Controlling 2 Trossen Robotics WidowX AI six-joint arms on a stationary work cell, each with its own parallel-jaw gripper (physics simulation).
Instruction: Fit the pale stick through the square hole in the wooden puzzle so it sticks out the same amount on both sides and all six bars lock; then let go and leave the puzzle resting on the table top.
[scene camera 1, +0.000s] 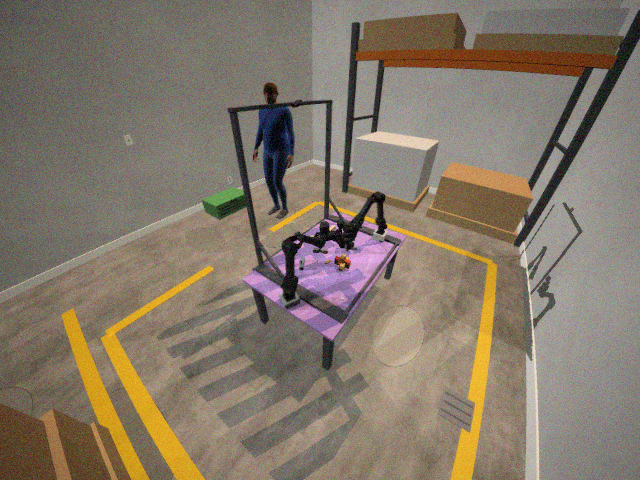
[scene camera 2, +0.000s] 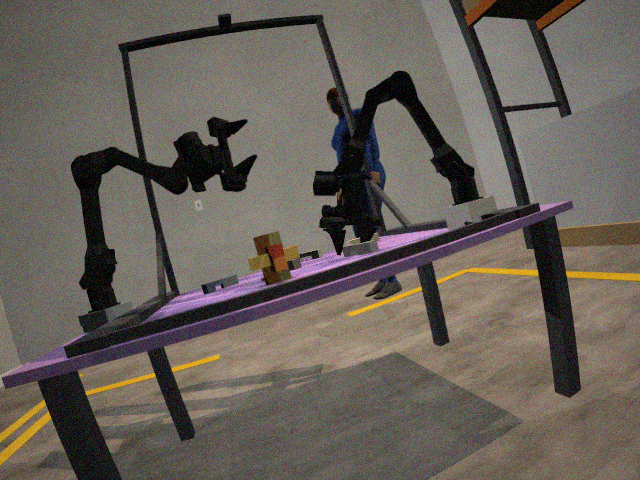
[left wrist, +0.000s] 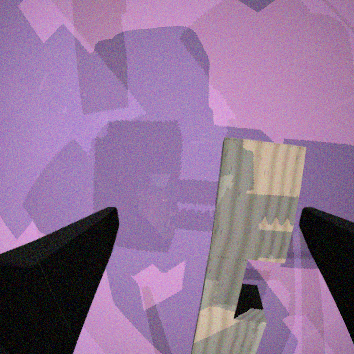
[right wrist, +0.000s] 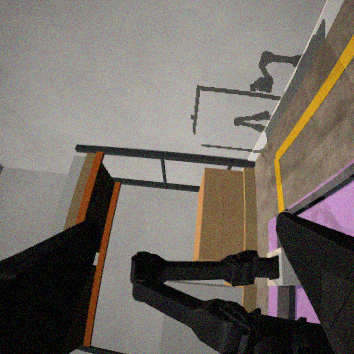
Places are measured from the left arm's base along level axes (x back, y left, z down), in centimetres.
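Pixels of known places: left gripper, fingertip midpoint: (scene camera 1: 347, 248) (scene camera 2: 351, 253) (left wrist: 211, 217); right gripper, fingertip midpoint: (scene camera 1: 353, 231) (scene camera 2: 251, 137) (right wrist: 189, 225); left arm's base at its link origin: (scene camera 1: 380, 232) (scene camera 2: 467, 201) (right wrist: 273, 267); right arm's base at its link origin: (scene camera 1: 289, 296) (scene camera 2: 104, 308).
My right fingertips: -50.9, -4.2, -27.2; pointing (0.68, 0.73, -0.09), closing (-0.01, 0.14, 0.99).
For each thing: its top centre in the pictures, then the offset to it from my right fingertips, as dx, dy, dz. Level surfaces: height alone.
- purple table top at its surface level: dz +33.3
- small tan piece at its top centre: (scene camera 1: 327, 261) -1.4, -17.4, +32.5
- grey notched piece at its top centre: (scene camera 2: 219, 279) -14.7, -31.7, +30.5
- dark piece at its top centre: (scene camera 2: 305, 252) +17.1, -44.4, +30.5
The wooden puzzle (scene camera 1: 342, 261) (scene camera 2: 273, 259) of crossed yellow, red and brown bars stands on the purple table top (scene camera 2: 242, 285); its square hole cannot be made out. A small tan piece (scene camera 1: 327, 261) lies beside it. My left gripper (scene camera 2: 355, 241) (left wrist: 211, 217) is open and points down, low over a pale, notched wooden piece (scene camera 2: 360, 248) (left wrist: 270, 210). In the left wrist view this piece lies between the fingers, nearer the finger at the right, and is not gripped. I cannot tell which piece is the pale stick. My right gripper (scene camera 2: 251, 138) (right wrist: 189, 225) is open, empty and high above the table.
A grey notched piece (scene camera 2: 219, 283) lies on the table left of the puzzle in scene camera 2, and a dark piece (scene camera 2: 310, 254) lies behind it. A dark frame (scene camera 2: 222, 33) rises over the table. A person in blue (scene camera 1: 276, 134) (scene camera 2: 373, 136) stands behind the table.
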